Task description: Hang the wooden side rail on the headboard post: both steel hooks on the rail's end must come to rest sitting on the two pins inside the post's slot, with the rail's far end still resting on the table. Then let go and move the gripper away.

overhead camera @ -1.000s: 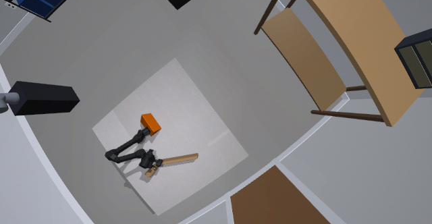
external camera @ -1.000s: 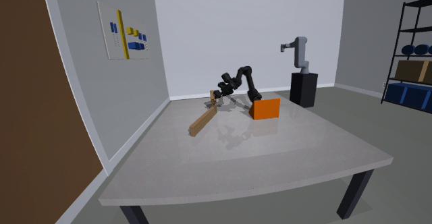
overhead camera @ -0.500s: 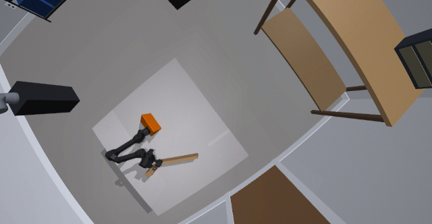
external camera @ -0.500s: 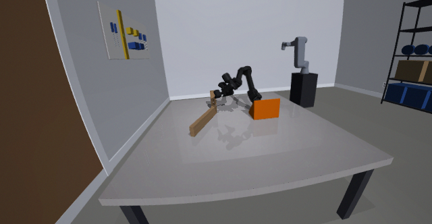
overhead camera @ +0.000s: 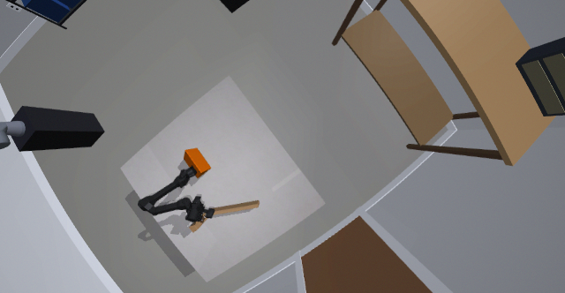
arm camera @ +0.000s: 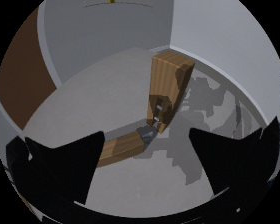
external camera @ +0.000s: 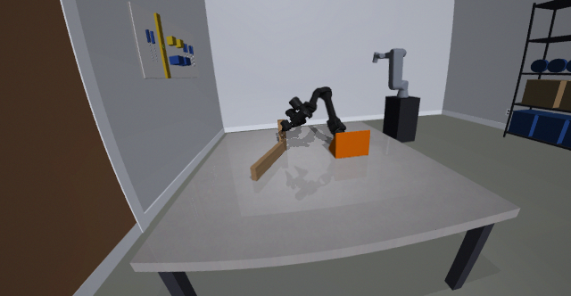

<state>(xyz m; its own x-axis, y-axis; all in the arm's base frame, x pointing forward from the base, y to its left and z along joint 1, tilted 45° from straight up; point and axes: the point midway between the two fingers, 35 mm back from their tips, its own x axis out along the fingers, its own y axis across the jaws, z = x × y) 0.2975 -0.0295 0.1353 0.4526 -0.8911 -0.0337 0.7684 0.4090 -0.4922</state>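
Now: gripper tip 3 cm short of the headboard post, 10 cm to the left of it and 5 cm above it.
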